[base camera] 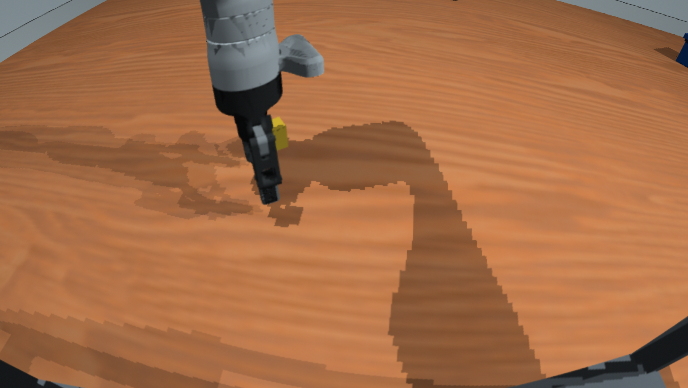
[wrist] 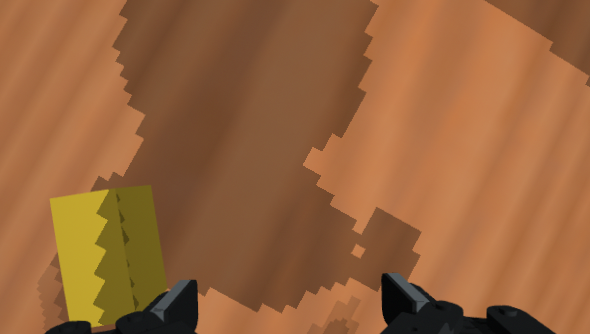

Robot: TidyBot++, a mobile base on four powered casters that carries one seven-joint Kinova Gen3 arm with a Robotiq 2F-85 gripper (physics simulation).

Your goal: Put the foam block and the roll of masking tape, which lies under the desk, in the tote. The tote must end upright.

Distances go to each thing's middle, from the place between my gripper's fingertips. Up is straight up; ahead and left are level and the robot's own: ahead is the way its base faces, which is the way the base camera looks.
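Scene:
There's the yellow foam block (wrist: pixel 108 244), and my gripper is 9 cm short of it.

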